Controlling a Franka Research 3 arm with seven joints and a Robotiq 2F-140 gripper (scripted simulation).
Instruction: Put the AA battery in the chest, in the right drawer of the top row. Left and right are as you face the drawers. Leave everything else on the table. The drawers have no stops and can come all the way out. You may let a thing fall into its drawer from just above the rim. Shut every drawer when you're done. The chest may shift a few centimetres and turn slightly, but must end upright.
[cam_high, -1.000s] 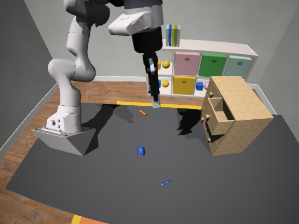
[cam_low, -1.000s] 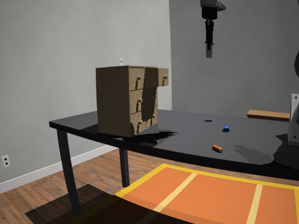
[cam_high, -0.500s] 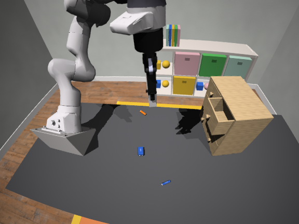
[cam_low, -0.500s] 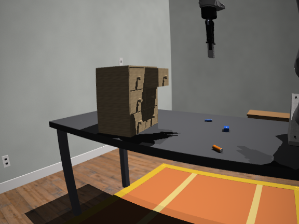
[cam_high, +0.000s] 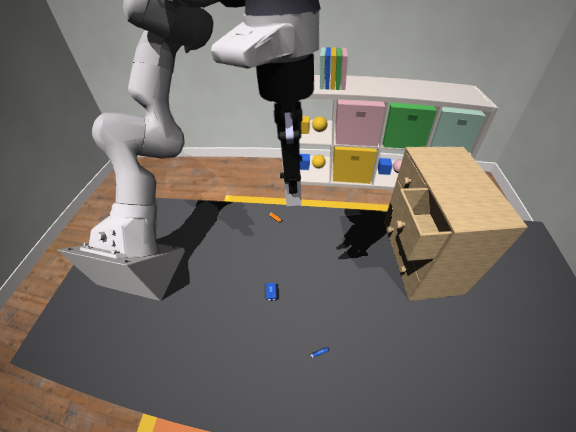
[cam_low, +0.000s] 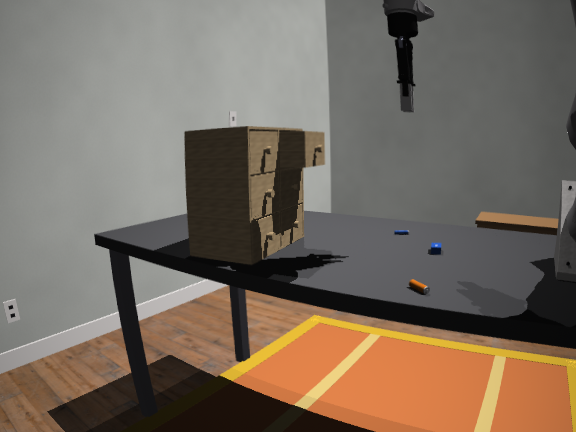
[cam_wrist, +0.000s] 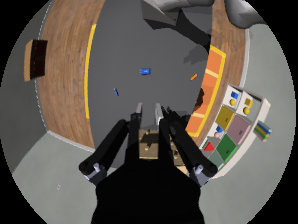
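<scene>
My gripper is now 90 mm past the orange AA battery, 250 mm to the right of it and 370 mm above it. The rest, counted from my hand: blue block-shaped battery 70 mm behind, 40 mm to the right, 370 mm below; then thin blue cylinder 60 mm ahead, 190 mm to the right, 370 mm below.
</scene>
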